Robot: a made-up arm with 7 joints. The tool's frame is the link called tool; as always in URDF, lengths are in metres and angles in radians. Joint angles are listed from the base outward.
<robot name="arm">
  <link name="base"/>
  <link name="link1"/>
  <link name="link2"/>
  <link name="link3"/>
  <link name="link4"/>
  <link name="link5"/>
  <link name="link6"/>
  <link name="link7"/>
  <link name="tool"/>
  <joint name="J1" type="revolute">
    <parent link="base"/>
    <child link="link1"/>
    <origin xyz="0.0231 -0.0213 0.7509"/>
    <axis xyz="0 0 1"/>
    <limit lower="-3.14" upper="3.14"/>
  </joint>
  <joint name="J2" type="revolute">
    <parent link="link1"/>
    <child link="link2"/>
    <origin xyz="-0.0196 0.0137 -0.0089"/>
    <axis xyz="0 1 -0.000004"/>
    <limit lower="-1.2" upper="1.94"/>
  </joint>
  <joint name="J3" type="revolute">
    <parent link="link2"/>
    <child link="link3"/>
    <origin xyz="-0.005 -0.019 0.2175"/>
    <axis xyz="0 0 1"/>
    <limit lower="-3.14" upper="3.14"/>
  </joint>
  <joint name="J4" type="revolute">
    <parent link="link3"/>
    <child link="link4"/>
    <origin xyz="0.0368 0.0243 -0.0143"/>
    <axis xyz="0 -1 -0.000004"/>
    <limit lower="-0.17" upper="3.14"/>
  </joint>
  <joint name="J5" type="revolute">
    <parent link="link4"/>
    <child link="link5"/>
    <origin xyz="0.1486 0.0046 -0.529"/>
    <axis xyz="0 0.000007 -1"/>
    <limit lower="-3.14" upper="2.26"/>
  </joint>
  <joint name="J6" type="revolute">
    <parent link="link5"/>
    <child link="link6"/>
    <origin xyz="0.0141 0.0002 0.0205"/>
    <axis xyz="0 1 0.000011"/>
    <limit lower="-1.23" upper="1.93"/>
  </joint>
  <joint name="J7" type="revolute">
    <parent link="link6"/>
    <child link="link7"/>
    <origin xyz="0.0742 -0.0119 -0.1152"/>
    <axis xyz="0 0.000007 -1"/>
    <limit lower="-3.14" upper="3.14"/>
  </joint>
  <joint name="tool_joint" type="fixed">
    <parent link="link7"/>
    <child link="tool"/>
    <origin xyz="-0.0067 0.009 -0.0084"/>
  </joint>
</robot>
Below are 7 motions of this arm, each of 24 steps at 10 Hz.
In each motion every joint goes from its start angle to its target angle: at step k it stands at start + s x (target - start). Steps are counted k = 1, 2, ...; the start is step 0. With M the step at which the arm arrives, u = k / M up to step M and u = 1 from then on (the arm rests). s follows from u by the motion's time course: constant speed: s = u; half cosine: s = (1 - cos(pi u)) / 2; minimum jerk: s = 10 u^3 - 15 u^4 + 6 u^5.
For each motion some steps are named. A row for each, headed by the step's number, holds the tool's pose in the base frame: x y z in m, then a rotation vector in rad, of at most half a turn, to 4 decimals.
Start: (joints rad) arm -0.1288 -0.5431 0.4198 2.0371 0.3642 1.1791 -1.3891
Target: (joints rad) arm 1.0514 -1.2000 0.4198 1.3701 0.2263 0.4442 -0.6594
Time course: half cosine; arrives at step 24
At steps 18, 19, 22, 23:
18: -0.2002 0.1718 1.4263 0.4049 -2.2263 1.4808
19: -0.2131 0.1566 1.4232 0.4867 -2.2502 1.4661
22: -0.2355 0.1239 1.4168 0.6575 -2.2888 1.4336
23: -0.2384 0.1188 1.4158 0.6835 -2.2933 1.4285

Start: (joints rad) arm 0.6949 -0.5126 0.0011 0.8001 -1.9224 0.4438 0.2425
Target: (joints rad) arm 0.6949 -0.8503 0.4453 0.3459 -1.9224 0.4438 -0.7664
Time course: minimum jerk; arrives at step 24
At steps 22, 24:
22: 0.2472 0.4398 0.7600 1.8282 0.5042 -2.0204
24: 0.2466 0.4397 0.7591 1.8271 0.4971 -2.0151

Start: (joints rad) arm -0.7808 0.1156 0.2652 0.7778 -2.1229 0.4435 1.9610
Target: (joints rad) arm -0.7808 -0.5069 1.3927 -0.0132 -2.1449 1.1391 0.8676
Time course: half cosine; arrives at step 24
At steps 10, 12, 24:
10: 0.5047 -0.0481 0.4779 -0.9319 -0.6699 0.2810
12: 0.4738 -0.0132 0.4580 -1.0814 -0.6246 0.5488
24: 0.3345 -0.0479 0.3953 -1.8388 -0.2224 1.5260

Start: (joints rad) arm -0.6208 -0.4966 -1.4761 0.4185 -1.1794 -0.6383 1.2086
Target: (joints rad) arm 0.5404 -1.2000 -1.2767 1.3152 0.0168 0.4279 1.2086
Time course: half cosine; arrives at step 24
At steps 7, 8, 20, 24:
7: 0.0373 -0.6109 0.7411 -0.0077 -1.6083 -1.8683
8: 0.0536 -0.6260 0.7687 0.0452 -1.6267 -1.8935
20: 0.2406 -0.6799 1.0205 1.5135 -1.1739 -1.9935
24: 0.2558 -0.6786 1.0325 1.6843 -1.0424 -1.9388

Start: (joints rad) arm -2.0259 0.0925 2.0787 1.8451 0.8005 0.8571 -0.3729
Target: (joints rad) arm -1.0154 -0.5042 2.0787 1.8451 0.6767 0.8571 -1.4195
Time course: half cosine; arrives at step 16
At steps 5, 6, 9, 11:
5: 0.6098 0.2396 1.2151 0.5993 -1.0466 0.6101
6: 0.5886 0.3126 1.1945 0.5519 -1.0292 0.7912
9: 0.4608 0.5290 1.1185 0.3964 -0.9863 1.4141
11: 0.3440 0.6333 1.0663 0.2959 -0.9706 1.8127

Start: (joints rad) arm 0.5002 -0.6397 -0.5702 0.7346 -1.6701 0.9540 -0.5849
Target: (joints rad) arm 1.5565 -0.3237 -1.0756 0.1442 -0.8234 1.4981 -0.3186
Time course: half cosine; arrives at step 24
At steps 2, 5, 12, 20, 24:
2: 0.5829 -0.0912 0.8864 -1.2906 -0.0095 1.1792
5: 0.5832 -0.0563 0.8294 -1.1746 0.0181 1.2245
12: 0.4862 0.0843 0.5921 -0.7503 0.3448 1.3905
20: 0.2671 0.1214 0.4279 -0.5698 0.9500 1.4273
24: 0.2317 0.1142 0.4138 -0.5709 1.0540 1.4135

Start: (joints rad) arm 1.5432 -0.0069 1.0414 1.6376 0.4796 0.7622 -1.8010
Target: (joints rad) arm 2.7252 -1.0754 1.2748 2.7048 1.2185 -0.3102 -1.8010
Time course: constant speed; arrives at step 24
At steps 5, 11, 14, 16, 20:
5: -0.5378 -0.0152 1.3160 -1.2407 1.0417 -1.3616
11: -0.2847 -0.3740 1.4462 -1.7450 1.0724 -0.6522
14: -0.0819 -0.4905 1.4527 -1.9968 0.9456 -0.3000
16: 0.0675 -0.5321 1.4359 -2.1526 0.8085 -0.0743
20: 0.3647 -0.5207 1.3587 -2.4078 0.4138 0.3388

